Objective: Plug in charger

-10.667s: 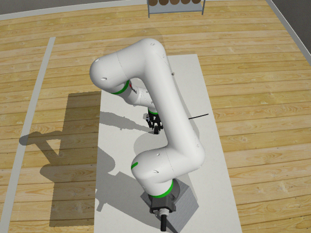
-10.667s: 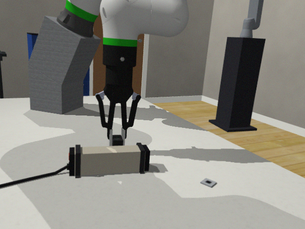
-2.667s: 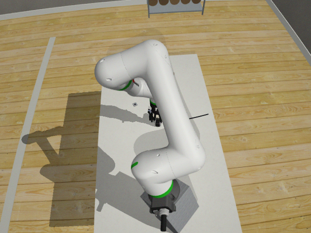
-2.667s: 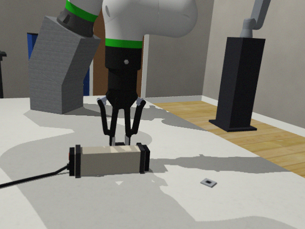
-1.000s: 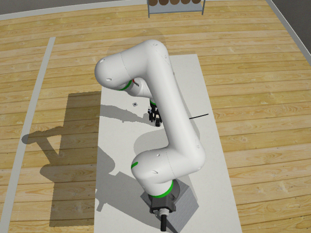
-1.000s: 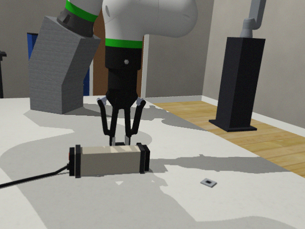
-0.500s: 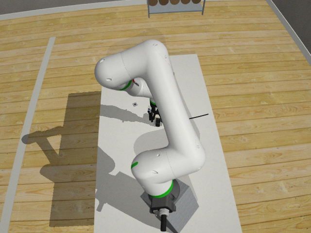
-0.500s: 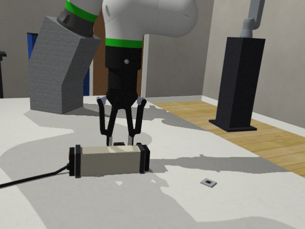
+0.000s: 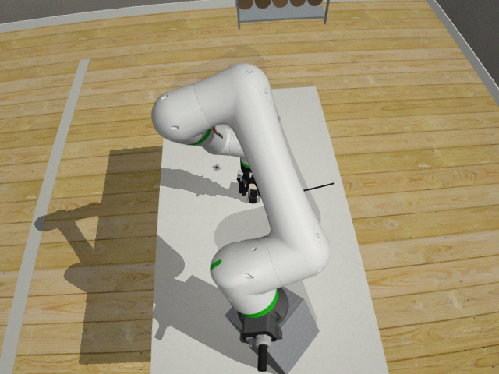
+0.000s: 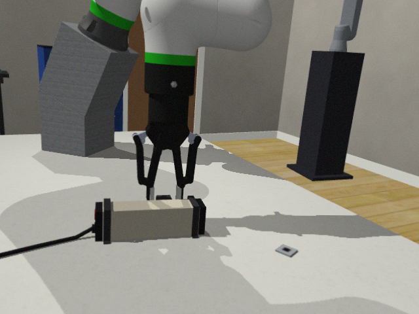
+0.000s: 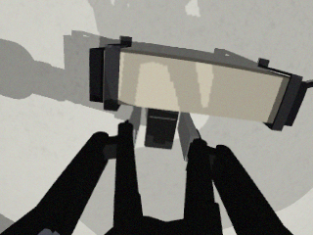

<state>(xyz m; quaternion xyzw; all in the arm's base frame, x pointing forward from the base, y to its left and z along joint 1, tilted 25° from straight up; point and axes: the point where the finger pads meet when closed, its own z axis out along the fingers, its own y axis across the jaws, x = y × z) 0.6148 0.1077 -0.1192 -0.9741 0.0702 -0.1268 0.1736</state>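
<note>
Now: the black charger 1 cm ahead of my hand and 1 cm below it. Also, from my hand: grey square plate: 17 cm ahead, 19 cm to the left, 4 cm below.
</note>
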